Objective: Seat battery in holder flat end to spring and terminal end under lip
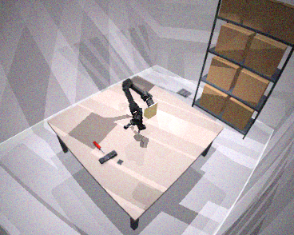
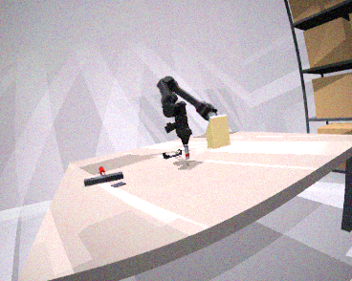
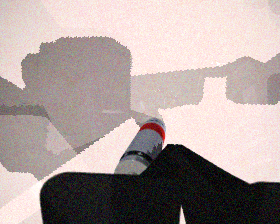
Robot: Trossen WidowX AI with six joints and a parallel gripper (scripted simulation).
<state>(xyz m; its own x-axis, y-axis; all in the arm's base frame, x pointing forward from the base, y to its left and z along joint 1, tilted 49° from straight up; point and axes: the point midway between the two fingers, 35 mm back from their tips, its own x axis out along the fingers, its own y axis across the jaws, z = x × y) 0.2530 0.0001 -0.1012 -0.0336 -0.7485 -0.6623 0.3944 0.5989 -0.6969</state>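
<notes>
Now: gripper tip 20 mm to the right of the battery and 10 mm above it. The rest, counted from my gripper tip: dark remote control: 390 mm ahead, 30 mm to the left, 30 mm below; then dark battery door: 350 mm ahead, 140 mm to the left, 40 mm below; then red-handled screwdriver: 390 mm ahead, 90 mm to the right, 30 mm below.
</notes>
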